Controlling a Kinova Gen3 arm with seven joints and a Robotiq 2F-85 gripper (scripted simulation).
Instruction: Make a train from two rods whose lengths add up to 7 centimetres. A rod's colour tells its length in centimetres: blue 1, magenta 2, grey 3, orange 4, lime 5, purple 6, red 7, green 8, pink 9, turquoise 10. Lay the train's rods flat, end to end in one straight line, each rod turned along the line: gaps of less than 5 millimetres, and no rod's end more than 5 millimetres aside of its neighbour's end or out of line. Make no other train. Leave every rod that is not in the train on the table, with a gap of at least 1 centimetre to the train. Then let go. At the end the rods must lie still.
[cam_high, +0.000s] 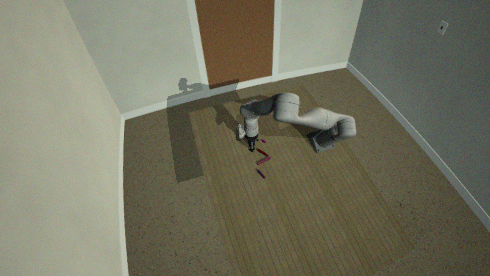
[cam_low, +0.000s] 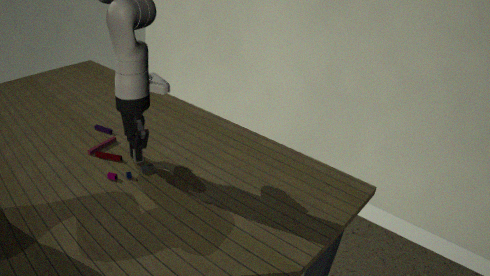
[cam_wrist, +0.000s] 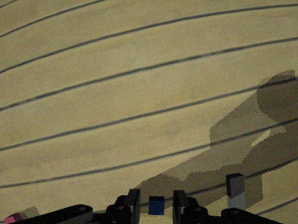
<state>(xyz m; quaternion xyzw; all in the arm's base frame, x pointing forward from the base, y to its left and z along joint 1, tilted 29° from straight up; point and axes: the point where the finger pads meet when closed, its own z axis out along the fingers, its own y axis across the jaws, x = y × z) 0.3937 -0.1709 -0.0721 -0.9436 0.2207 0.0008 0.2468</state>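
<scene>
Now: the grey rod 2 cm behind my hand, 5 cm to the right of it and 1 cm below it. Round my hand: red rod: 4 cm behind, 6 cm to the left, 1 cm below; then pink rod: 2 cm behind, 11 cm to the left, 1 cm below; then magenta rod: 9 cm behind, 1 cm to the right, 1 cm below.
</scene>
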